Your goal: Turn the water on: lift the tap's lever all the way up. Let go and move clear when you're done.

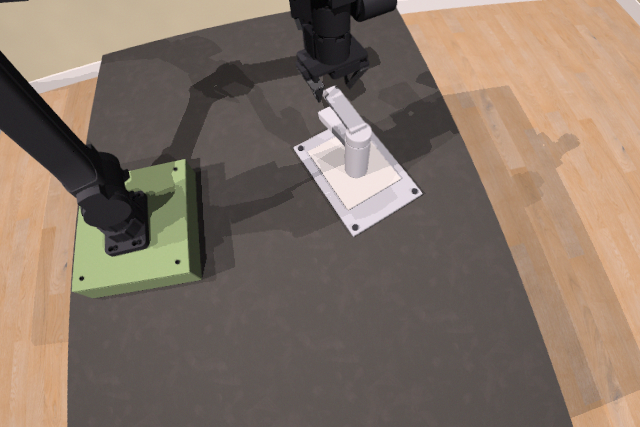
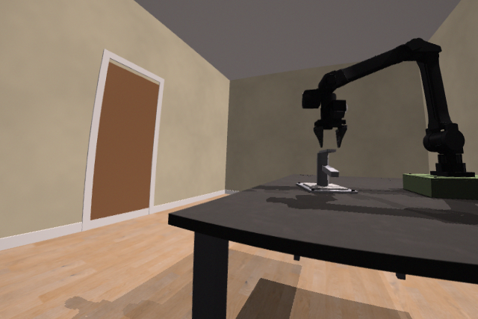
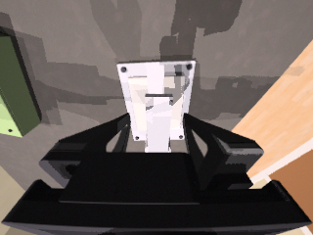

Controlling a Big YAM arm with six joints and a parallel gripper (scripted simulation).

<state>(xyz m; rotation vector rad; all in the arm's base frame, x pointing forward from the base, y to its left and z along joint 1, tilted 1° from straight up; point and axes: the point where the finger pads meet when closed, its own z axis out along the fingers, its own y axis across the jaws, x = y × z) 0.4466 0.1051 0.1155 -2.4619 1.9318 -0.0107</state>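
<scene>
The lever lies 10 mm ahead of my hand, 30 mm to the right of it and 20 mm below it. Round my hand: grey tap 20 mm ahead, 60 mm to the right, 70 mm below.
</scene>
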